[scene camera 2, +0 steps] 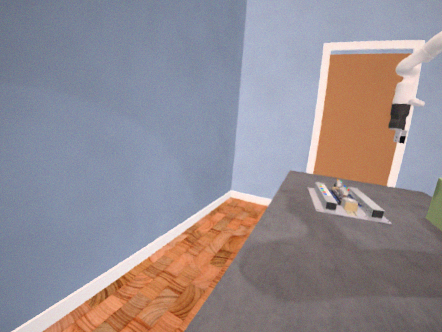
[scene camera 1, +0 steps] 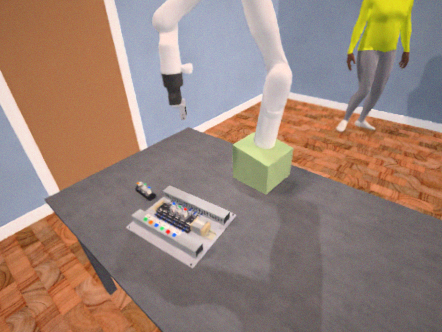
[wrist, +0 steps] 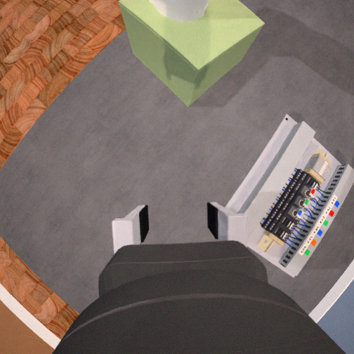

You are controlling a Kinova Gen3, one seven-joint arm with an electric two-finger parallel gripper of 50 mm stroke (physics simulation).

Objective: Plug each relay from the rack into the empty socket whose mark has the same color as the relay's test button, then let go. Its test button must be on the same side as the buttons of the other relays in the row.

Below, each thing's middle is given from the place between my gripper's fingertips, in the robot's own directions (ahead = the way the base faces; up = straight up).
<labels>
The panel (scene camera 1: pixel 153 239) is 29 cm below my hand, 26 cm ahead of it and 14 cm to the left of it.
</labels>
